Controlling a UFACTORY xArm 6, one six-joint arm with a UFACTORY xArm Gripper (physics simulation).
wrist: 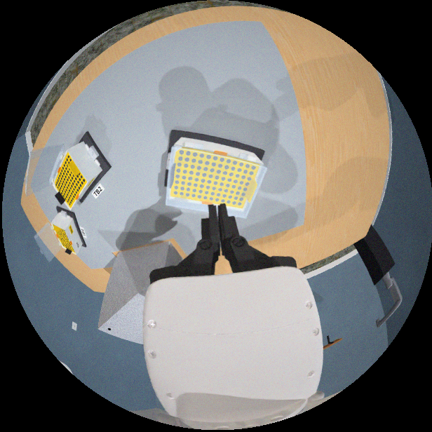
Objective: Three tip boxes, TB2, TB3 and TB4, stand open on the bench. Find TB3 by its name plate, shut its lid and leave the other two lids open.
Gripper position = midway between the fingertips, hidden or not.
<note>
I see my gripper (216, 215), a clear lid (197, 177) and a grey mat (227, 79).
</note>
